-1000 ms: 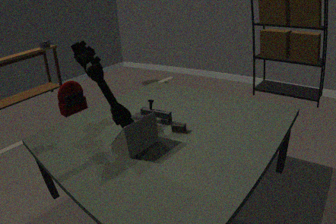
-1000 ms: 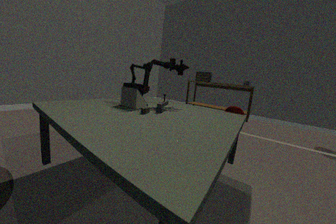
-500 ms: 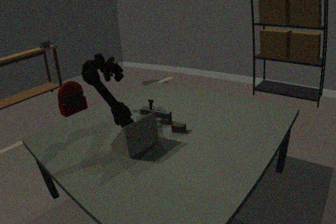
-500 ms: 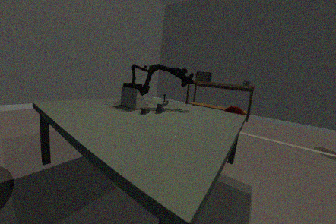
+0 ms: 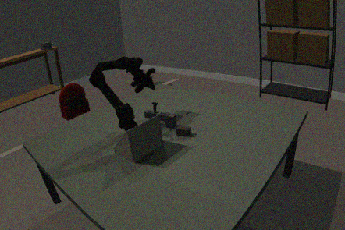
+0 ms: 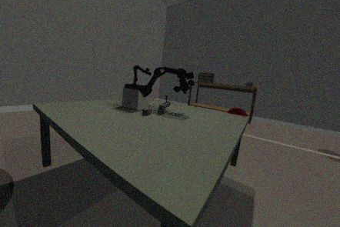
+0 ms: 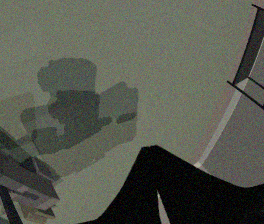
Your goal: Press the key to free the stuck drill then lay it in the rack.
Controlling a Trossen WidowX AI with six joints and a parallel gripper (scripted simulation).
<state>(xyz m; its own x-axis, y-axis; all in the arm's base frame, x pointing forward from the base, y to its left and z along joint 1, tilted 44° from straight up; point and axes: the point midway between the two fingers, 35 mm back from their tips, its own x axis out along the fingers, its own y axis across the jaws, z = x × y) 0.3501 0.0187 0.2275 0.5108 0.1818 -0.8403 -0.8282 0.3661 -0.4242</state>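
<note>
Now: the key 130 mm behind my gripper tip, 90 mm to the right of it and 60 mm below it. Round my gripper tip: grey fixture block: 120 mm to the right, 120 mm below, 120 mm behind; then rack: 300 mm to the right, 170 mm behind, 140 mm below; then drill: 140 mm to the right, 120 mm behind, 110 mm below.
</note>
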